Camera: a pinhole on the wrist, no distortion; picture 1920 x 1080 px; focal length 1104.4 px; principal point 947.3 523.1 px. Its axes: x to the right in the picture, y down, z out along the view. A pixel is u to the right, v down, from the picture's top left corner.
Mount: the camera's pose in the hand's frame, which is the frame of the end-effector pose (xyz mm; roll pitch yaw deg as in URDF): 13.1 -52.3 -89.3 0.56 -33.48 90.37
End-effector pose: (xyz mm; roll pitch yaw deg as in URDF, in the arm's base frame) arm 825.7 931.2 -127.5 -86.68 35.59 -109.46
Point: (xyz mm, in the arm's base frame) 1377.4 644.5 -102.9
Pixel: 1717.0 452.1
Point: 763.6 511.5 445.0
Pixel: 68.8 558.4
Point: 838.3 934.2 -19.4
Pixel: outside the picture
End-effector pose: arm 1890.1 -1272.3 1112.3 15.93 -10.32 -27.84
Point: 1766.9 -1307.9 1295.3
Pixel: 1796.3 860.4
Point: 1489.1 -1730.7 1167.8
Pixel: 479.0 826.6
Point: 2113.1 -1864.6 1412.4
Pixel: outside the picture
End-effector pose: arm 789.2 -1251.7 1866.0 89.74 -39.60 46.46
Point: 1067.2 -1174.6 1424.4
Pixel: 341.9 801.4
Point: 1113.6 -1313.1 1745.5
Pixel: 1149.0 401.5
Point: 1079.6 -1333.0 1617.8
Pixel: 957.8 701.7
